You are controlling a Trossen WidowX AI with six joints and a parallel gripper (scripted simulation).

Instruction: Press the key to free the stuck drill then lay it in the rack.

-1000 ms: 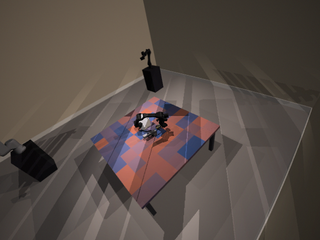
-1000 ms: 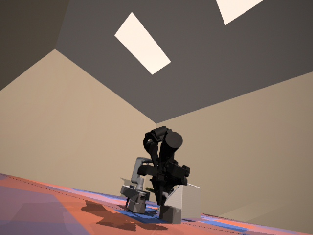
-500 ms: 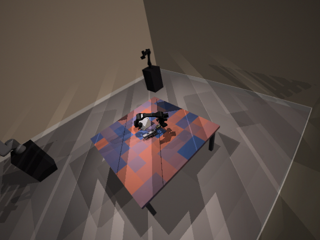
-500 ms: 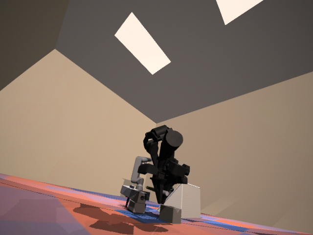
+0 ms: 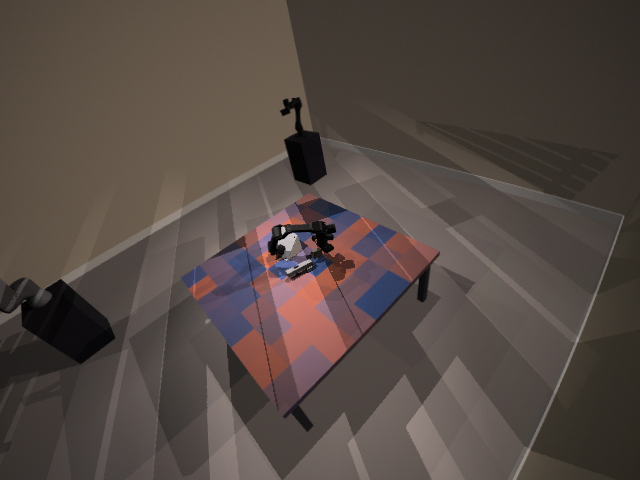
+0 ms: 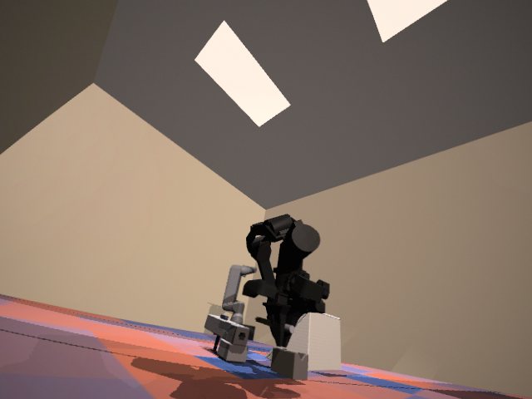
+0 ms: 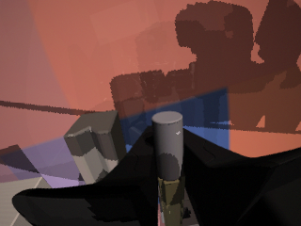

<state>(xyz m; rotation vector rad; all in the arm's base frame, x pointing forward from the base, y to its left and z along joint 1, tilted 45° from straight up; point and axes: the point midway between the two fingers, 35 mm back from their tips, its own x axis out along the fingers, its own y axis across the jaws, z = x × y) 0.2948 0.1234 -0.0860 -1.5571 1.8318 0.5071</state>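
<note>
Now: the drill 1 cm behind my gripper tip, 4 cm to the right of it and 4 cm above it. The rest, counted from my gripper tip: small dark part 4 cm behind, 22 cm to the right, 1 cm above; then rack 6 cm behind, 2 cm to the right, 3 cm below.
</note>
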